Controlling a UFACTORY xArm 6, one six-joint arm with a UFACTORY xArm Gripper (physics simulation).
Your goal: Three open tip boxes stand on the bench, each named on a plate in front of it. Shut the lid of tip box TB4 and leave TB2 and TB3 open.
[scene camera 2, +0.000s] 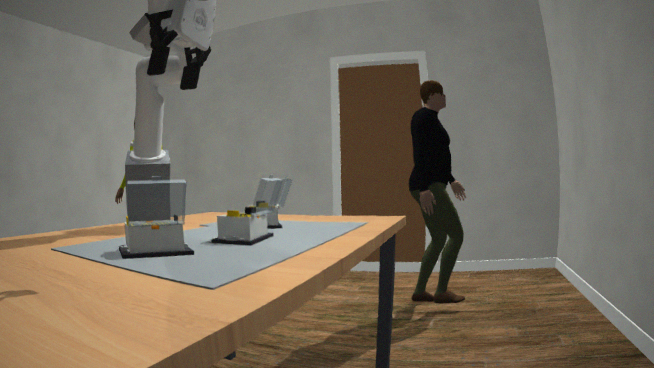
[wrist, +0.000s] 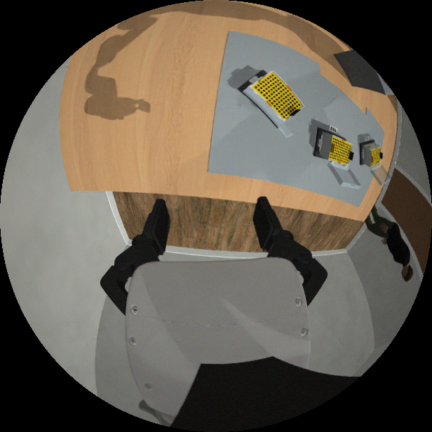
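Pixels of known places: gripper, fingertip midpoint: [scene camera 2: 172,82]; arm's base, link origin: [scene camera 2: 147,156].
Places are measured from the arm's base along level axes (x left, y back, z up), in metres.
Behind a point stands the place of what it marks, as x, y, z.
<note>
My gripper [scene camera 2: 174,77] {-0.387, -0.517, 0.068} [wrist: 211,208] is open and empty, high above the bench and well apart from the boxes. Three tip boxes with yellow racks stand open on the mat. The nearest box [scene camera 2: 155,239] {-0.290, -0.364, -0.191} [wrist: 278,95] has its clear lid [scene camera 2: 156,200] {-0.307, -0.395, -0.114} standing upright; the wrist view shows that lid nearly edge-on. The middle box [scene camera 2: 242,228] {-0.054, -0.417, -0.189} [wrist: 340,150] has a clear lid [wrist: 344,176] tilted open. The farthest box [scene camera 2: 273,219] {0.239, -0.328, -0.199} [wrist: 371,154] also has its lid [wrist: 381,175] open. A small name plate [wrist: 333,129] shows at the middle box; I cannot read which box is TB4.
The grey mat [scene camera 2: 210,272] {-0.324, -0.538, -0.224} [wrist: 240,150] lies on the wooden bench [scene camera 2: 90,300] {-0.547, -0.508, -0.227} [wrist: 165,100]. The arm's grey base [scene camera 2: 148,172] {-0.036, -0.049, -0.051} stands behind the nearest box in the scene view. A person in black [scene camera 2: 431,150] [wrist: 398,245] stands beyond the bench near the door [scene camera 2: 380,150].
</note>
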